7 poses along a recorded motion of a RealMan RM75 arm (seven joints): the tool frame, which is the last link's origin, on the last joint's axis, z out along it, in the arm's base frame.
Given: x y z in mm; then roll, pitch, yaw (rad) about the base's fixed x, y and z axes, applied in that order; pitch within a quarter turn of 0, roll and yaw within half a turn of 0.
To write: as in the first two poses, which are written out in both.
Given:
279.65 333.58 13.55 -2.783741 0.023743 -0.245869
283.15 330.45 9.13 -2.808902 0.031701 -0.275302
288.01 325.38 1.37 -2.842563 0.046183 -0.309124
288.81 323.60 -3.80 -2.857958 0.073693 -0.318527
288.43 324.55 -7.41 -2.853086 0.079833 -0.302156
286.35 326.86 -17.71 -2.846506 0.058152 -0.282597
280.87 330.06 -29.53 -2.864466 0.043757 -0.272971
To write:
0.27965 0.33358 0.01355 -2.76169 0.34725 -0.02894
0.28315 0.33045 0.00913 -2.78010 0.39266 -0.02060
0.28801 0.32538 0.00137 -2.80374 0.44683 -0.00105
0.28881 0.32360 -0.00380 -2.81132 0.46676 0.03919
0.28843 0.32455 -0.00741 -2.80924 0.44436 0.05011
0.28635 0.32686 -0.01771 -2.81124 0.41229 0.02234
0.28087 0.33006 -0.02953 -2.83335 0.39794 0.00774

